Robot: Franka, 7 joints.
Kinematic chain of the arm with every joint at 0, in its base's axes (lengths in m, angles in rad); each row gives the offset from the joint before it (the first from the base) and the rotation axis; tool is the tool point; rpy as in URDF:
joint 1: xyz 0 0 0.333 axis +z
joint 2: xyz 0 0 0 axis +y
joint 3: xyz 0 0 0.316 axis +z
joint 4: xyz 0.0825 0 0 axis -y
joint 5: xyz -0.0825 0 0.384 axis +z
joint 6: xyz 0 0 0 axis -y
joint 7: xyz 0.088 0 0 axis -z
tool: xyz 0 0 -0.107 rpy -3.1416 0 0
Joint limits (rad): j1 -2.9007..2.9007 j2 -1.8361..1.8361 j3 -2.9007..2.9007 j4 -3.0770..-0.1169 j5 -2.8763..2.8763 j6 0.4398..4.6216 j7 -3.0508..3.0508
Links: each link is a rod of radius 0.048 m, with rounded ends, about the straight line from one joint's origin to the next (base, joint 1, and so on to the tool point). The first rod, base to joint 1, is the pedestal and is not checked.
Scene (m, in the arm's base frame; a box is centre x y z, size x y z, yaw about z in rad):
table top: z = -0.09
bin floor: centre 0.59 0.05 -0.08 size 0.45 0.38 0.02 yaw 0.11
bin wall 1: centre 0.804 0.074 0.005 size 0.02 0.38 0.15 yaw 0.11
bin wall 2: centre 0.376 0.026 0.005 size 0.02 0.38 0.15 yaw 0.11
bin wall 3: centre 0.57 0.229 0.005 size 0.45 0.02 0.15 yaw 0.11
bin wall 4: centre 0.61 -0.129 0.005 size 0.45 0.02 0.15 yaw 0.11
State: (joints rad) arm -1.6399 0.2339 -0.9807 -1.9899 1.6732 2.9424 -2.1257
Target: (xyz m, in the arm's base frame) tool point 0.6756 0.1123 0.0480
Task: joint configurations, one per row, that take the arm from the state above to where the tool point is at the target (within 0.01 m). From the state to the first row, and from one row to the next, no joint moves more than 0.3 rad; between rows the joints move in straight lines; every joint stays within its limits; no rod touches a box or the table.
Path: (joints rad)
1: -1.3769 0.3128 -0.7694 -1.9391 1.6709 2.8845 -2.1257
2: -1.1140 0.3916 -0.5580 -1.8883 1.6686 2.8266 -2.1257
3: -0.8510 0.4705 -0.3467 -1.8375 1.6663 2.7687 -2.1257
4: -0.5881 0.5494 -0.1353 -1.7867 1.6640 2.7109 -2.1257
5: -0.3251 0.6282 0.0760 -1.7360 1.6617 2.6530 -2.1257
6: -0.0622 0.7071 0.2874 -1.6852 1.6594 2.5951 -2.1257
7: -0.0493 0.8806 0.2727 -1.5842 1.6528 2.5807 -2.1257
8: -0.0364 1.0541 0.2581 -1.4831 1.6462 2.5662 -2.1257

